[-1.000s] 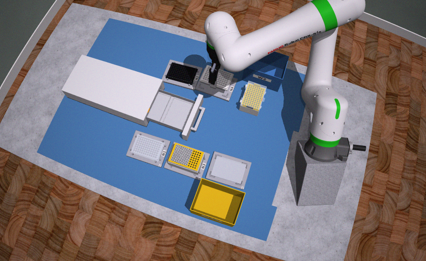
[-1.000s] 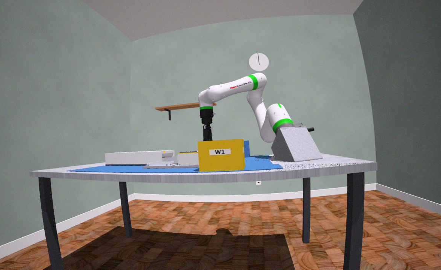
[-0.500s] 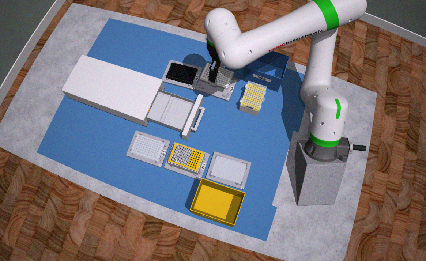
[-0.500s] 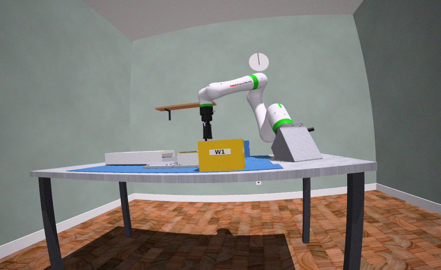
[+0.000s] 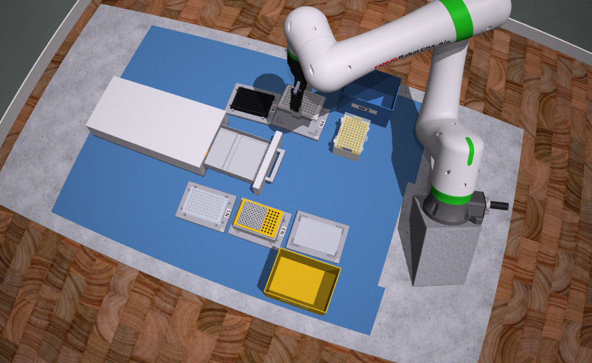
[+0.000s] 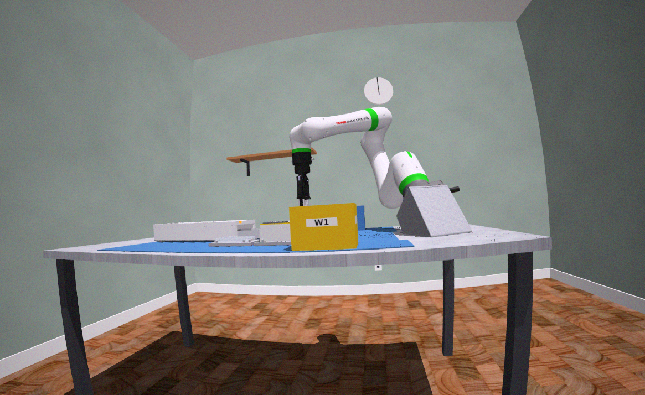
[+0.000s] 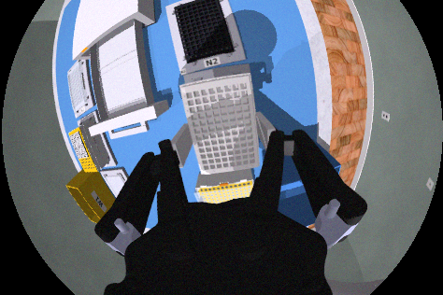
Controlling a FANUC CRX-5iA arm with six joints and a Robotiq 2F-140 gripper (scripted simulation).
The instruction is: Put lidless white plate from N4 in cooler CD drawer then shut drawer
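The N4 label is 70 mm behind my hand, 10 mm to the left of it and 110 mm below it. From my hand the other things lie so: black plate: 170 mm ahead, 20 mm to the right, 110 mm below; then white plate: 20 mm below; then blue bin W2: 210 mm behind, 100 mm to the right, 90 mm below.
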